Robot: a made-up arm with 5 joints. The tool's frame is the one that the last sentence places.
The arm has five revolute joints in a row. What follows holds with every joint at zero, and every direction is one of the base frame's. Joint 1 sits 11.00 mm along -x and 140.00 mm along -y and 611.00 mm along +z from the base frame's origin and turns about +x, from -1.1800 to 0.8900 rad. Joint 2 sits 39.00 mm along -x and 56.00 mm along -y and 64.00 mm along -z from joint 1 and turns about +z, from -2.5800 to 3.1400 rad. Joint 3 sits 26.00 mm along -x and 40.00 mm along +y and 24.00 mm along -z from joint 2 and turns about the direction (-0.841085, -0.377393, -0.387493), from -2.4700 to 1.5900 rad. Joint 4 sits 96.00 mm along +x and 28.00 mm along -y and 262.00 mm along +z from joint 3 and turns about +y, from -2.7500 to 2.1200 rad. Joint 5 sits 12.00 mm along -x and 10.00 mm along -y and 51.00 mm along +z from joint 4 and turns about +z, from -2.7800 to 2.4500 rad. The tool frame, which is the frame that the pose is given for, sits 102.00 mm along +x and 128.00 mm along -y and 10.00 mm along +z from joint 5; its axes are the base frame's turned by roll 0.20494, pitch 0.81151 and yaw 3.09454 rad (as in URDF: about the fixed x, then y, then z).
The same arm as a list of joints. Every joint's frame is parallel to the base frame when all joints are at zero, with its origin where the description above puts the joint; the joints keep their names.
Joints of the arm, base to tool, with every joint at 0 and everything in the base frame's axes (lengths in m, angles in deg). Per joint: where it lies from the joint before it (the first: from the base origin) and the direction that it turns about. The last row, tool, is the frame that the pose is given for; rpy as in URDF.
joint 1: offset -0.0110 -0.1400 0.6110 axis 1 0 0
joint 2: offset -0.0390 -0.0560 -0.0640 axis 0 0 1
joint 3: offset -0.0260 0.0400 -0.0240 axis -0.841085 -0.377393 -0.387493
joint 4: offset 0.0960 -0.0280 0.2620 axis 0 1 0
joint 5: offset -0.0120 -0.0100 0.0510 axis 0 0 1
tool: offset 0.1020 -0.1280 0.0100 rpy 11.74 46.50 177.30
Joint limits (deg, base to tool): -67.61..50.99 -147.82..179.91 -141.52..91.10 -157.56..121.47 -159.28..140.37

